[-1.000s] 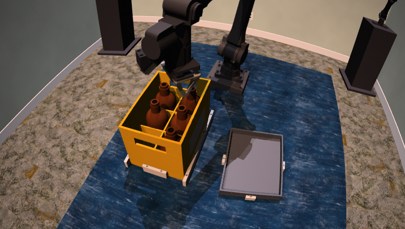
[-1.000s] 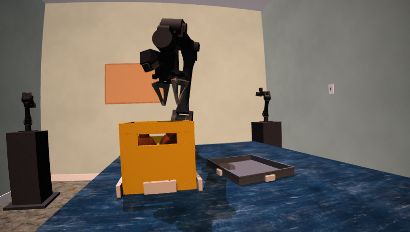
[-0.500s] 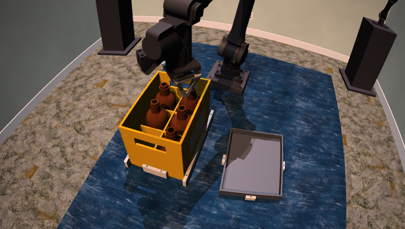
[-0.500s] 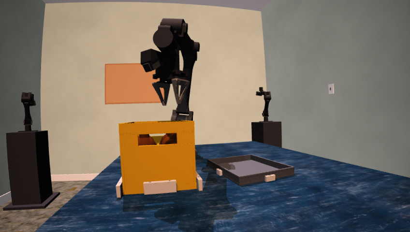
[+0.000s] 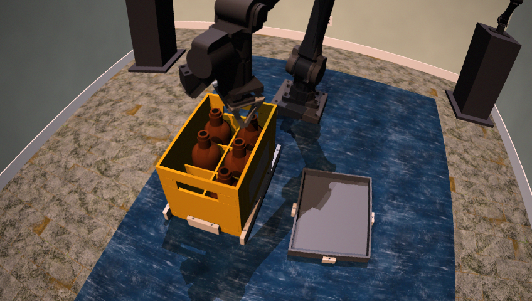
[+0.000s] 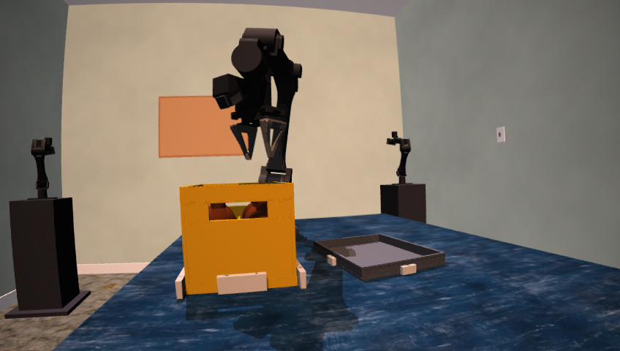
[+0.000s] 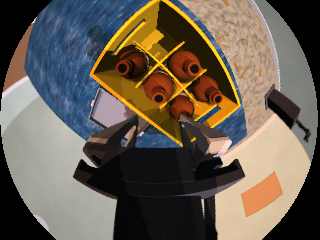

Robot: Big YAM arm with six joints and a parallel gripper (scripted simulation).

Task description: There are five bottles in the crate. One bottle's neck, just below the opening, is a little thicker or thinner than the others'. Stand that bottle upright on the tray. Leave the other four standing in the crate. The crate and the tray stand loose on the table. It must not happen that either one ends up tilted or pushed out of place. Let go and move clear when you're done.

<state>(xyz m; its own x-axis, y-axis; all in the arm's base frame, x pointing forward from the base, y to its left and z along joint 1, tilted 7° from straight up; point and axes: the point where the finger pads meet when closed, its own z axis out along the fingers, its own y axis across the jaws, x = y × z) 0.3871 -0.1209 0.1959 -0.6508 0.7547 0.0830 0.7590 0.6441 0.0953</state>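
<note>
Now: hand 5 cm to the left of the orange crate and 15 cm above it. Also, from my hand: dark grey tray: 4 cm ahead, 24 cm to the left, 22 cm below.
</note>
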